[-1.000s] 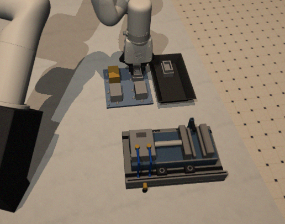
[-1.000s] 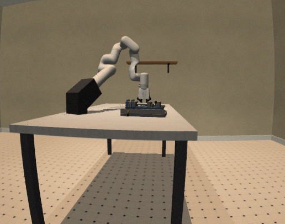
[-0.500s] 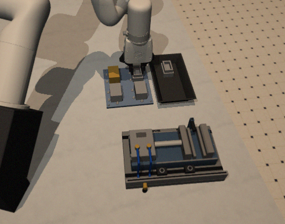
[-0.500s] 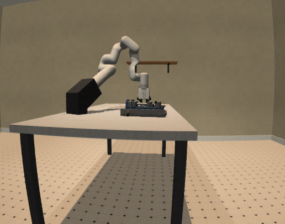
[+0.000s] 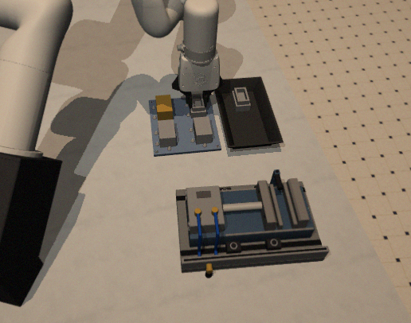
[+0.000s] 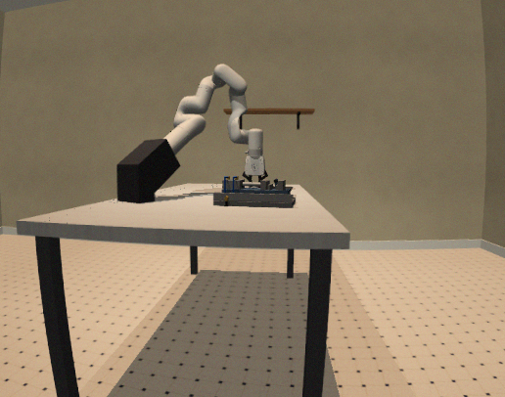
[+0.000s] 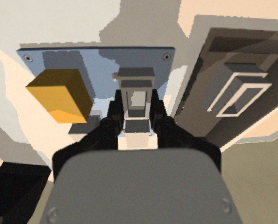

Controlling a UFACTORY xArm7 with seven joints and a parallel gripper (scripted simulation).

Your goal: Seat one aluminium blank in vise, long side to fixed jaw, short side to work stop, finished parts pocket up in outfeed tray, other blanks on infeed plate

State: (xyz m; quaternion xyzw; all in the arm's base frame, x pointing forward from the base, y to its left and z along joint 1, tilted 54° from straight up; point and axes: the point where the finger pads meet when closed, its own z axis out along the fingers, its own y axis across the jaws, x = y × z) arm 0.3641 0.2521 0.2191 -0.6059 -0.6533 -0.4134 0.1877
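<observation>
Right now my hand is 9 cm past the brass blank, 2 cm to the left of it and 2 cm above it. Round my hand: hosed end block: 35 cm to the right, 4 cm ahead, 3 cm above.
</observation>
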